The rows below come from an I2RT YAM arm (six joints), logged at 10 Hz.
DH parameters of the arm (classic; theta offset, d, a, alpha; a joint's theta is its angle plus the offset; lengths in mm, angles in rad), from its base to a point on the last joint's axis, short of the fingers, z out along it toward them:
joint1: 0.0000 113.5 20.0 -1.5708
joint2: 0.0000 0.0 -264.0 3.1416
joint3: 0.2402 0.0 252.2 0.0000
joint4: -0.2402 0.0 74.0 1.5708
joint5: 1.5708 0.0 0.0 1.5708
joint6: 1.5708 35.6 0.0 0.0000
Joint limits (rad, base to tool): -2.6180..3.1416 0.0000..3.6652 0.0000..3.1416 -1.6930..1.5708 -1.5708..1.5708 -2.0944..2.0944
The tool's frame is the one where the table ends.
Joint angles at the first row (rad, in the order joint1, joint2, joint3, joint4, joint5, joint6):
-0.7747, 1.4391, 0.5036, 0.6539, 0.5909, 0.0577
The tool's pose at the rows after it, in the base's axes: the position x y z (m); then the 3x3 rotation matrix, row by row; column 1 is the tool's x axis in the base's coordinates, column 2 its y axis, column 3 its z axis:
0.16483, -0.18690, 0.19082; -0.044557, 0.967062, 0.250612; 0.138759, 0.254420, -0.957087; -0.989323, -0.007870, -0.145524
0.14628, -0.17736, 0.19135; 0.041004, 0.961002, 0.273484; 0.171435, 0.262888, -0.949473; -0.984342, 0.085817, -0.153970
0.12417, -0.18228, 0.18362; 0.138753, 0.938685, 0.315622; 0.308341, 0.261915, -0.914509; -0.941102, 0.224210, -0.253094
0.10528, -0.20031, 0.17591; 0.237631, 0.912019, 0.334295; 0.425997, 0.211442, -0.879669; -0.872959, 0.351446, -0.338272
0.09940, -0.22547, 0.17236; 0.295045, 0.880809, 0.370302; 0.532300, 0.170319, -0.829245; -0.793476, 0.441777, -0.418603
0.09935, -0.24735, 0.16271; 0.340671, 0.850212, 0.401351; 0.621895, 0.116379, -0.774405; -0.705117, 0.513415, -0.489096
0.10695, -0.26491, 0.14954; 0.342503, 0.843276, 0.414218; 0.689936, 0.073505, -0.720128; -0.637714, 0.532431, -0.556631
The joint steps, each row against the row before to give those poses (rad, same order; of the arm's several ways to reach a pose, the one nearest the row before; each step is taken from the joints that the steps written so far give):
-0.0007, -0.1363, -0.1261, 0.1016, -0.0580, 0.0212
-0.0350, -0.1137, -0.0600, -0.0578, -0.0592, 0.0880
-0.1142, -0.0649, -0.0189, -0.1405, -0.1703, 0.1490
-0.1414, 0.0402, 0.0237, -0.0635, -0.1702, 0.1150
-0.0903, 0.1079, 0.0847, -0.0603, -0.1382, 0.0748
-0.0452, 0.1226, 0.0760, -0.0351, -0.0899, 0.0702
-0.0015, 0.1209, 0.0731, -0.0344, -0.0330, 0.0335

